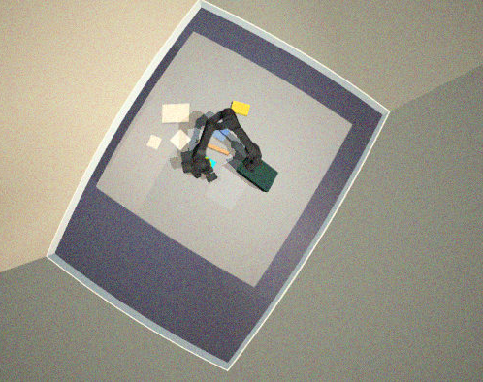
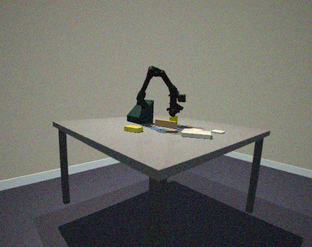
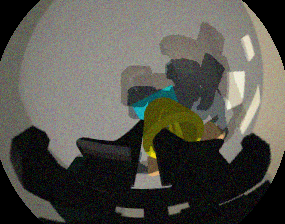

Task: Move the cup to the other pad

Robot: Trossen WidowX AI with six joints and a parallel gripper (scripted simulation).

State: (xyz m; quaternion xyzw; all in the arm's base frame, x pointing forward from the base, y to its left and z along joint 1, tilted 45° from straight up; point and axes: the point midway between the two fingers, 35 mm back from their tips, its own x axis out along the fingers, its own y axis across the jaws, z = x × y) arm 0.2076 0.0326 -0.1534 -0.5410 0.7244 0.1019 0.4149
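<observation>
The yellow cup lies 2 cm ahead of my gripper tip and 1 cm to the right of it. The rest, counted from my gripper tip: cyan pad: 2 cm ahead, 2 cm to the right, 5 cm below; then large white block: 39 cm ahead, 19 cm to the right, 3 cm below; then wooden bar: 4 cm ahead, 13 cm to the right, 2 cm below.
</observation>
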